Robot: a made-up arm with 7 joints. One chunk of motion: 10 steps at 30 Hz.
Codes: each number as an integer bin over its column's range. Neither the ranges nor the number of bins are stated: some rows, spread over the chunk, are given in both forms.
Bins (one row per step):
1: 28 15 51 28 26 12 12
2: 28 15 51 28 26 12 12
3: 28 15 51 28 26 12 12
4: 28 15 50 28 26 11 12
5: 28 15 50 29 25 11 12
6: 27 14 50 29 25 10 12
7: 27 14 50 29 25 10 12
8: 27 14 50 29 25 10 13
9: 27 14 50 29 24 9 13
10: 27 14 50 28 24 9 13
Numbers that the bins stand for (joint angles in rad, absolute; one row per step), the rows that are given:
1: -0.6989 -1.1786 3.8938 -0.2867 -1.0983 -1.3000 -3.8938
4: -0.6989 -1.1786 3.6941 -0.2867 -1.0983 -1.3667 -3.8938
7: -0.8986 -1.2500 3.6941 -0.2048 -1.2979 -1.4333 -3.8938
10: -0.8986 -1.2500 3.6941 -0.2867 -1.4976 -1.5000 -3.6941
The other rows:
2: -0.6989 -1.1786 3.8938 -0.2867 -1.0983 -1.3000 -3.8938
3: -0.6989 -1.1786 3.8938 -0.2867 -1.0983 -1.3000 -3.8938
5: -0.6989 -1.1786 3.6941 -0.2048 -1.2979 -1.3667 -3.8938
6: -0.8986 -1.2500 3.6941 -0.2048 -1.2979 -1.4333 -3.8938
8: -0.8986 -1.2500 3.6941 -0.2048 -1.2979 -1.4333 -3.6941
9: -0.8986 -1.2500 3.6941 -0.2048 -1.4976 -1.5000 -3.6941

